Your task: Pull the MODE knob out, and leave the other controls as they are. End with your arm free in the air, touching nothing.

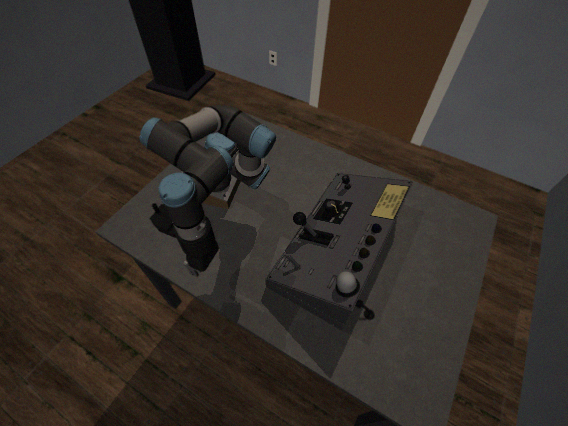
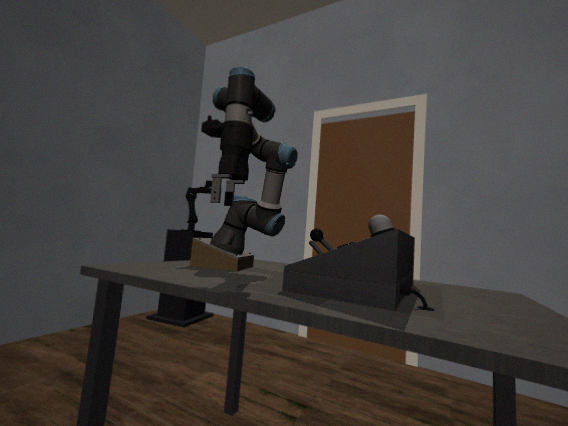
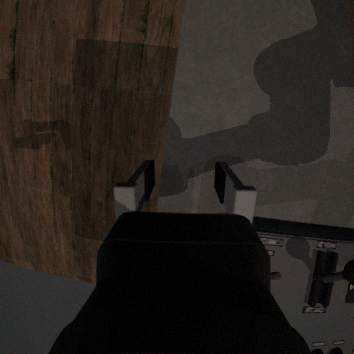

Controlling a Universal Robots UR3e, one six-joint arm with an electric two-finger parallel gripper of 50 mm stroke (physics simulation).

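Places are measured from the arm's base along level axes (x left, y ahead, z down), in millimetres.
Pixels of known places: gripper, between the fingertips: (image 1: 200, 264) (image 2: 222, 204) (image 3: 184, 172); arm's base, origin of its link: (image 2: 226, 248).
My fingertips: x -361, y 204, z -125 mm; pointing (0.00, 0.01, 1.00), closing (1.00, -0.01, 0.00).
Ahead of a thing's pixels: the offset from my fingertips to its top centre. "pt": to the spot under its first point. Level surfaces: height alone.
The grey sloped control box (image 1: 327, 262) (image 2: 340, 282) (image 3: 295, 320) stands on the table. Its labels are too small to read, so I cannot tell which control is the MODE knob. A black-ball lever {dx +275, dy +166, dz +33 mm} (image 1: 299, 218) (image 2: 316, 235) rises from a slot. A small black-knobbed control {dx +506, dy +252, dz +63 mm} (image 1: 345, 178) stands near the far edge, and a small control {dx +387, dy +237, dz +70 mm} (image 1: 331, 204) sits on a black plate. Several dark round knobs {pt dx +273, dy +383, dz +30 mm} (image 1: 370, 240) line one side, beside a white dome {pt dx +108, dy +357, dz +1 mm} (image 1: 346, 282) (image 2: 381, 225). My gripper (image 1: 194, 270) (image 2: 222, 202) (image 3: 184, 172) is open and empty, high above the table's edge, off the box's left side.
A yellow label {pt dx +450, dy +405, dz +46 mm} (image 1: 390, 201) lies on the box's far right corner. A black curved part {pt dx +132, dy +456, dz +192 mm} (image 1: 369, 314) (image 2: 424, 300) sticks out of the box's side near the table top. The table {dz +198 mm} (image 1: 450, 280) (image 2: 480, 320) carries the arm's wooden base (image 2: 212, 256). A dark pedestal (image 1: 170, 45) stands behind.
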